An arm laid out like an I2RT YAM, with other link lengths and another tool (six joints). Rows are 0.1 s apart.
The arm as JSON. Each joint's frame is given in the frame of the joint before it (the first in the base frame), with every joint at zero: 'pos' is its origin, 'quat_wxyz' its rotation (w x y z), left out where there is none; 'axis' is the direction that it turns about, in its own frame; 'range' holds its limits. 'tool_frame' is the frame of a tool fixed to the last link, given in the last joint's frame.
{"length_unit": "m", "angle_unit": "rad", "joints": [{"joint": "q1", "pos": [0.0, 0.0, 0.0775], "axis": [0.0, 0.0, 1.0], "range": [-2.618, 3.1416]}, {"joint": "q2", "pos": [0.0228, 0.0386, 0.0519], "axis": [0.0, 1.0, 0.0], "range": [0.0, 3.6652]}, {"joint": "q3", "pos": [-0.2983, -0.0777, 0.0], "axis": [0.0, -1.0, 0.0], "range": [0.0, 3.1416]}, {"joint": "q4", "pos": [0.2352, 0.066, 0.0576], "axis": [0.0, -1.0, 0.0], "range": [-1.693, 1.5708]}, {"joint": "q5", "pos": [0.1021, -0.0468, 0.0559], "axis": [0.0, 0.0, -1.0], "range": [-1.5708, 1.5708]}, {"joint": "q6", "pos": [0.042, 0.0, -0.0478], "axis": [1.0, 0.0, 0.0], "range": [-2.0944, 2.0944]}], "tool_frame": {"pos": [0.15, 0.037, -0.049], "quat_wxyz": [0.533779, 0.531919, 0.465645, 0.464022]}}
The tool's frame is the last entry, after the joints.
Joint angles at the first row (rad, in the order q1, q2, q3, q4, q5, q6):
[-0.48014, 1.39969, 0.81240, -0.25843, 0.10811, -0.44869]
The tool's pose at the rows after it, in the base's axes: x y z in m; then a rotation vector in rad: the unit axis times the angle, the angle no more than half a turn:
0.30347, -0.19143, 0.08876, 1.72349, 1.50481, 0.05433
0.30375, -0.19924, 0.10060, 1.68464, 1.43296, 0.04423
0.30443, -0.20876, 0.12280, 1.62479, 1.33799, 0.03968
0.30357, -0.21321, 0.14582, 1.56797, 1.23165, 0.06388
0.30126, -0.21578, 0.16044, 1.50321, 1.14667, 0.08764
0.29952, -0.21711, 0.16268, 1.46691, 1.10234, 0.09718
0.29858, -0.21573, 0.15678, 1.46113, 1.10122, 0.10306
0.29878, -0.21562, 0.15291, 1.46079, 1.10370, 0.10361
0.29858, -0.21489, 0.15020, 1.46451, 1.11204, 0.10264
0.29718, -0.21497, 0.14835, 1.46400, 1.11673, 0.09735
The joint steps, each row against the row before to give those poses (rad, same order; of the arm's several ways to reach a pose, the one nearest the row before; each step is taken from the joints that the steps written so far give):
[0.00002, -0.02816, -0.04136, 0.05677, 0.00900, 0.01203]
[-0.00003, -0.04793, -0.03906, 0.06317, 0.03540, 0.00011]
[0.00000, -0.07000, -0.03849, 0.07223, 0.04059, -0.00617]
[0.00002, -0.08383, -0.05652, 0.08767, 0.02500, 0.00701]
[-0.00056, -0.06806, -0.08003, 0.11992, 0.01419, -0.00761]
[0.00048, -0.02451, -0.06391, 0.09725, 0.00927, -0.00687]
[0.00000, 0.00142, -0.03236, 0.04004, -0.00458, -0.00131]
[-0.00034, 0.00833, -0.01267, 0.01984, -0.00195, -0.00097]
[0.00039, 0.00418, -0.00082, -0.00333, -0.00232, -0.00046]
[-0.00095, -0.00069, -0.00461, 0.00055, 0.00054, -0.00458]

